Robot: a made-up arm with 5 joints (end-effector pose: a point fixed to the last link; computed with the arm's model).
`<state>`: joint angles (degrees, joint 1 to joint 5).
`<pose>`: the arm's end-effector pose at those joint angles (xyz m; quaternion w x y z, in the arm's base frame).
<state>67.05 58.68 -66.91 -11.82 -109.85</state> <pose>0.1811 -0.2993 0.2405 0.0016 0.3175 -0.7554 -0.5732</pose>
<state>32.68 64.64 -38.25 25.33 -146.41</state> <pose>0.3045 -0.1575 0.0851 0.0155 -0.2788 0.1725 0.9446</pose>
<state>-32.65 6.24 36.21 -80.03 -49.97</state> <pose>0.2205 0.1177 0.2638 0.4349 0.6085 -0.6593 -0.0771</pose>
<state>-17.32 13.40 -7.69 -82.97 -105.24</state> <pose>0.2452 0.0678 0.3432 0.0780 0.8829 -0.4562 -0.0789</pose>
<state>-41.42 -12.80 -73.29 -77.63 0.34</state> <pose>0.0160 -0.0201 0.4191 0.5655 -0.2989 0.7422 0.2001</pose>
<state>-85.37 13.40 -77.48 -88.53 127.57</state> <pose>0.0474 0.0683 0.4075 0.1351 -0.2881 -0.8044 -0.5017</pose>
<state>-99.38 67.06 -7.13 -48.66 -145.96</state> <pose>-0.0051 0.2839 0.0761 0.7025 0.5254 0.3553 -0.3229</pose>
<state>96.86 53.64 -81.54 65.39 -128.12</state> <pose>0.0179 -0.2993 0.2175 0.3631 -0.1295 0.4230 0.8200</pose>
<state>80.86 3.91 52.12 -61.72 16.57</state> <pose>0.0856 -0.1965 0.2127 0.5594 -0.5450 -0.5025 -0.3708</pose>
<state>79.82 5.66 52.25 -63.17 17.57</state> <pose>0.0894 -0.1971 0.2088 0.5683 -0.5430 -0.5010 -0.3623</pose>
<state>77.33 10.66 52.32 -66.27 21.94</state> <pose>0.0987 -0.1988 0.1970 0.5999 -0.5424 -0.4843 -0.3338</pose>
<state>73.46 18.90 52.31 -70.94 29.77</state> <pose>0.1133 -0.1991 0.1765 0.6513 -0.5421 -0.4514 -0.2797</pose>
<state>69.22 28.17 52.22 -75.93 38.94</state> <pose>0.1285 -0.1955 0.1529 0.7037 -0.5401 -0.4116 -0.2089</pose>
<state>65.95 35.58 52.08 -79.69 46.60</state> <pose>0.1392 -0.1898 0.1336 0.7405 -0.5368 -0.3775 -0.1449</pose>
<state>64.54 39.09 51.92 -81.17 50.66</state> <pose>0.1434 -0.1866 0.1243 0.7571 -0.5351 -0.3581 -0.1109</pose>
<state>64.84 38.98 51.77 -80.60 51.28</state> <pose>0.1425 -0.1873 0.1242 0.7591 -0.5362 -0.3527 -0.1090</pose>
